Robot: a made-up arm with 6 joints.
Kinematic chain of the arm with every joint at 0, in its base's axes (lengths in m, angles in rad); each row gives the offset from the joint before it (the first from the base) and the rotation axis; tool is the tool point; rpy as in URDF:
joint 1: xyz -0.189 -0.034 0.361 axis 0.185 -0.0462 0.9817
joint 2: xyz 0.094 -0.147 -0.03 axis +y
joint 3: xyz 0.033 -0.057 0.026 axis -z
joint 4: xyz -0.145 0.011 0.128 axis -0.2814 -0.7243 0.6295
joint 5: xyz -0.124 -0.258 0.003 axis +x
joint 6: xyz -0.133 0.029 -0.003 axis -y
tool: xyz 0.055 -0.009 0.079 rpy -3.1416 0 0
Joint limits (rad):
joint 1: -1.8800..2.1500
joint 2: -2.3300..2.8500
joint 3: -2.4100..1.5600
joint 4: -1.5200..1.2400
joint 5: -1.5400..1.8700
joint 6: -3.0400..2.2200
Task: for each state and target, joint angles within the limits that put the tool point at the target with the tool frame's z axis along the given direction. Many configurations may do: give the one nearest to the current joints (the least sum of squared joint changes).
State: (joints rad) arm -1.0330 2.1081 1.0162 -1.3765 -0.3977 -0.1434
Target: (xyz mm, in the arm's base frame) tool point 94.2 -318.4 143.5 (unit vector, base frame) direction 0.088 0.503 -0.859
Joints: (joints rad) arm -1.0973 2.3124 1.5600 -1.3740 0.2179 -0.7317
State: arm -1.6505 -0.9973 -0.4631 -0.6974 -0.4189 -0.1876
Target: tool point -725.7 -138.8 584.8 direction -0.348 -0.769 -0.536
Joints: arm -1.1052 -0.4363 -0.7268 -0.3387 -0.6536 0.0684
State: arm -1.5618 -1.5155 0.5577 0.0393 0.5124 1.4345
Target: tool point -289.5 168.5 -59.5 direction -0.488 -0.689 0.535
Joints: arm -1.0519 -1.4212 0.9380 -0.3469 0.4310 1.5087
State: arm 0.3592 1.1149 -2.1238 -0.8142 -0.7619 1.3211
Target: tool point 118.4 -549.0 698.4 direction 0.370 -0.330 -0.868
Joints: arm 0.2245 0.2966 -1.4469 -1.2452 -1.0971 0.7964
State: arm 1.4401 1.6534 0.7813 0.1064 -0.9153 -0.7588
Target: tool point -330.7 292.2 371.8 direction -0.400 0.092 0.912
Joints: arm 1.6018 2.5067 1.5600 -0.1614 -1.0133 -0.4065
